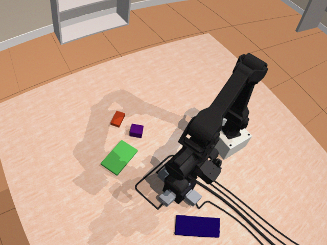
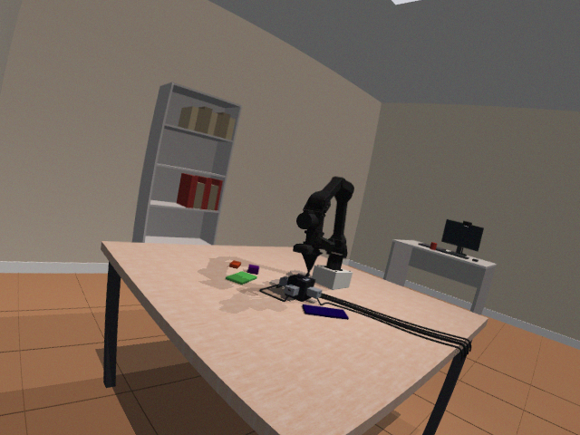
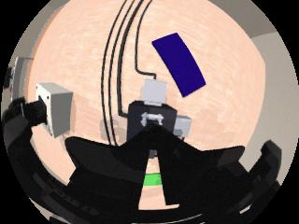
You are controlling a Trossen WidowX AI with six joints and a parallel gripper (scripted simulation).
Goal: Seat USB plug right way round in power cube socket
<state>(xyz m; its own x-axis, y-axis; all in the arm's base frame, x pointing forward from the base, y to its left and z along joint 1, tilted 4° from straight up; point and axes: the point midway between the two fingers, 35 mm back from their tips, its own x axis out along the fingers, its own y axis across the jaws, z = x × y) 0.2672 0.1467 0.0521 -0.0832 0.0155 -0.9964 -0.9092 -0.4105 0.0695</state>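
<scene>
Now: gripper tip 2 cm above the USB plug. From my gripper tip the other things lie so: green pad 21 cm to the right, 16 cm ahead, 11 cm below; navy flat block 13 cm to the left, 11 cm below; grey socket 4 cm below.
</scene>
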